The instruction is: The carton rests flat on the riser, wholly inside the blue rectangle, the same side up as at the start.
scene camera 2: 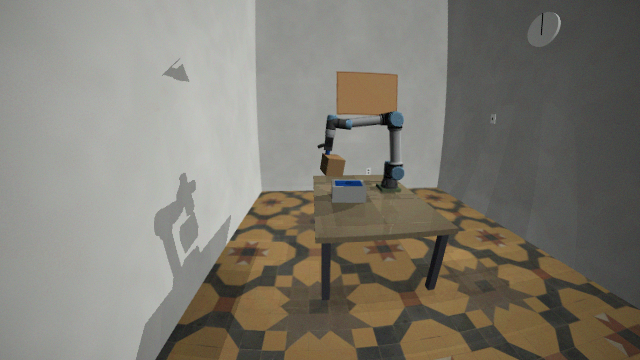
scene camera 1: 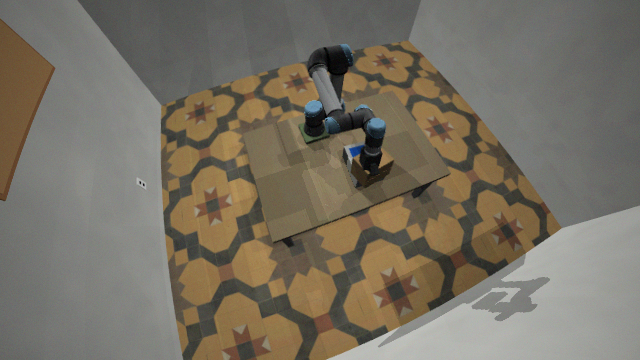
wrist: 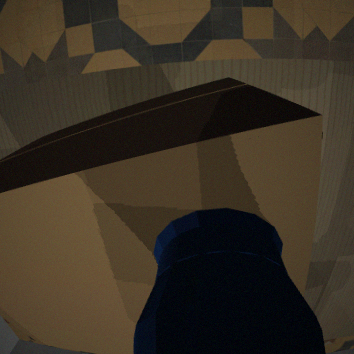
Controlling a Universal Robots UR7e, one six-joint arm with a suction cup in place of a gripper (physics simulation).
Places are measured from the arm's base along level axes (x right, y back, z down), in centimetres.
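Pixels of known places: hand, its tool point: (scene camera 2: pixel 327 155) (wrist: pixel 214 225); arm's base, origin of its link: (scene camera 2: pixel 389 186) (scene camera 1: pixel 314 128).
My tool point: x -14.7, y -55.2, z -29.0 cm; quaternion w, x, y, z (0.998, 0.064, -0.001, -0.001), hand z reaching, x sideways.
For each thing: its middle in the pictures, then the offset to it from my tool point. Level surfaces: height alone.
- brown carton, middle of its body: (wrist: pixel 126 218) (scene camera 1: pixel 371 166) (scene camera 2: pixel 332 164) dx -5.1, dy +4.0, dz +6.1 cm
- riser, middle of its body: (scene camera 1: pixel 363 163) (scene camera 2: pixel 348 190) dx -8.5, dy +16.4, dz +25.5 cm
- blue rectangle, middle of its body: (scene camera 1: pixel 365 158) (scene camera 2: pixel 348 183) dx -8.5, dy +16.4, dz +19.5 cm
- wooden table, height of its surface: dz +31.5 cm
The brown carton (scene camera 1: pixel 386 161) (scene camera 2: pixel 332 165) (wrist: pixel 50 250) hangs in the air, tilted, from my suction gripper (scene camera 1: pixel 371 167) (scene camera 2: pixel 328 152) (wrist: pixel 220 230). The blue cup meets its upper face. The riser (scene camera 1: pixel 349 157) (scene camera 2: pixel 349 194) is a light grey box on the table. The blue rectangle (scene camera 1: pixel 356 151) (scene camera 2: pixel 348 183) marks its top. In scene camera 1 the carton and tool cover much of the riser. In scene camera 2 the carton shows higher than the riser and offset to its left, apart from it. The blue rectangle does not show in the wrist view.
The wooden table (scene camera 1: pixel 300 200) (scene camera 2: pixel 390 220) carries the riser and the arm's green base plate (scene camera 1: pixel 307 136) (scene camera 2: pixel 382 188). The near table edge in scene camera 1 lies close beyond the carton. Grey walls stand around the room.
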